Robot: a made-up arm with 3 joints. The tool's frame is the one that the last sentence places.
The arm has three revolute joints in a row. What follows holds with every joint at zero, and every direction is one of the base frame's. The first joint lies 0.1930 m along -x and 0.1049 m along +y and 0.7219 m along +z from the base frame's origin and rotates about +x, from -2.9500 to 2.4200 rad. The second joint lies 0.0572 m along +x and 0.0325 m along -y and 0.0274 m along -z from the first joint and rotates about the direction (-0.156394, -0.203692, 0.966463), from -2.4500 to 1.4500 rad. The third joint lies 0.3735 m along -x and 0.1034 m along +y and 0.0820 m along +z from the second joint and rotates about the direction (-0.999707, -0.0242, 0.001), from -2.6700 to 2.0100 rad. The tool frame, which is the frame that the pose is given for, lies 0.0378 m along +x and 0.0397 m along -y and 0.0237 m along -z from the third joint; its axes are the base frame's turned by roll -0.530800, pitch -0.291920 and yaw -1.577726 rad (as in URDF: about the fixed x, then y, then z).
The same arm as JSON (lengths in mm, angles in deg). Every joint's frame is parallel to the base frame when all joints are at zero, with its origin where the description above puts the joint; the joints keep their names.
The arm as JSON. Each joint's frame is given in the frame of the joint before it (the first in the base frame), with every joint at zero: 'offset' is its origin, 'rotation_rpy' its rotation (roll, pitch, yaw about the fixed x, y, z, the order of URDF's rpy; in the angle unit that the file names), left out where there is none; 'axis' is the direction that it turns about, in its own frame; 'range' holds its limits. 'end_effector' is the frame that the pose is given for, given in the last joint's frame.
{"length_unit": "mm", "angle_unit": "deg", "chain": [{"id": "joint 1", "offset": [-193.0, 104.9, 721.9], "axis": "+x", "range": [-169.02, 138.66]}, {"id": "joint 2", "offset": [57.2, -32.5, -27.4], "axis": [-0.156394, -0.203692, 0.966463], "range": [-140.37, 83.08]}, {"id": "joint 3", "offset": [-373.5, 103.4, 82.0], "axis": [-0.999707, -0.0242, 0.001], "range": [-152.98, 115.16]}], "end_effector": {"offset": [37.8, -39.7, -23.7], "rotation_rpy": [-30.41, -16.73, -90.4]}}
